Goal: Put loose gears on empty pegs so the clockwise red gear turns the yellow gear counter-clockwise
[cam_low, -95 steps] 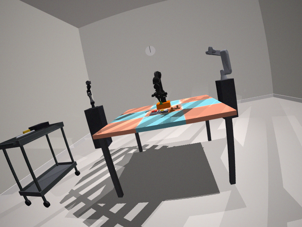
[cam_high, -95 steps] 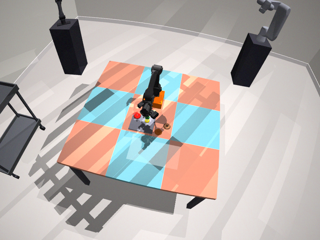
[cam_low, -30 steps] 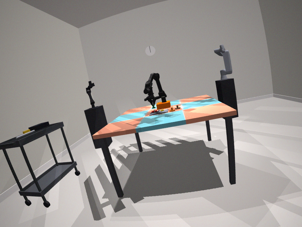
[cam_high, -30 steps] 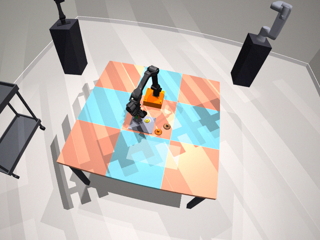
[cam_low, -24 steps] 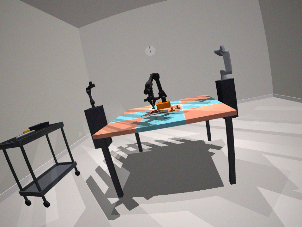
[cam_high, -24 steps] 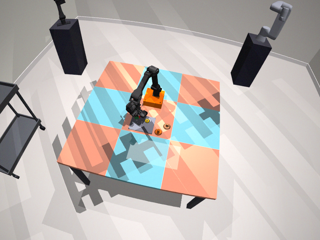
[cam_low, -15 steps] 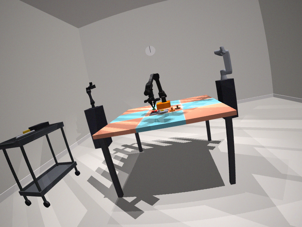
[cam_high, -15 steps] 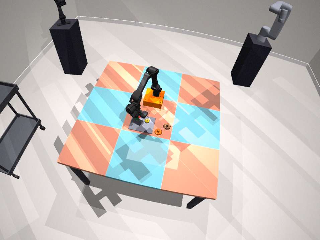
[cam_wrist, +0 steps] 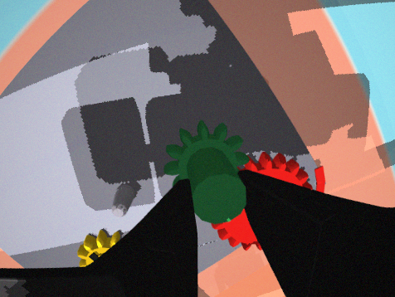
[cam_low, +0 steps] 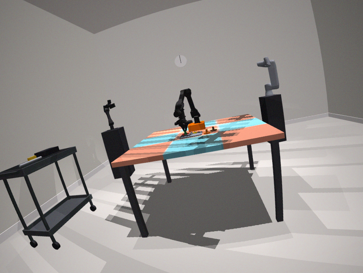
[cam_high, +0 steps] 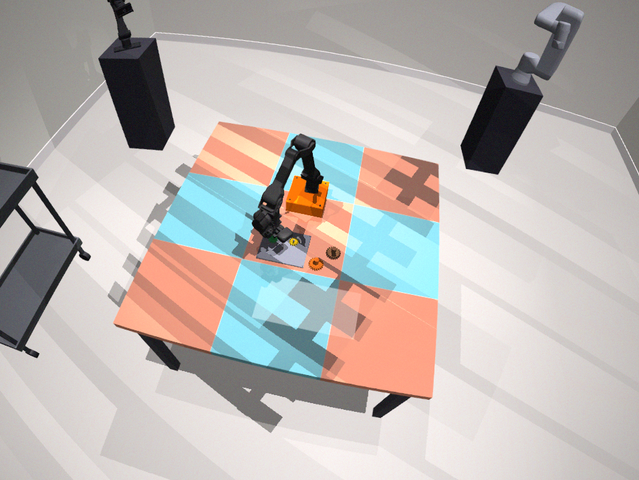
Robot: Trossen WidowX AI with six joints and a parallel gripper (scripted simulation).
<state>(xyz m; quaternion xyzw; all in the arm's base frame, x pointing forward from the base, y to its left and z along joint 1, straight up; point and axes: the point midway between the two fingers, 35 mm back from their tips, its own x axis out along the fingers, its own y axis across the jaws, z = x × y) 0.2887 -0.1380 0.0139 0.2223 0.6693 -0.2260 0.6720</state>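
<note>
Right now the green gear is 10 mm below my gripper tip. Round my gripper tip: red arrow: 80 mm behind, 40 mm below, 30 mm to the right; then yellow gear: 90 mm to the left, 30 mm below, 10 mm behind; then red gear: 50 mm behind, 30 mm below.
</note>
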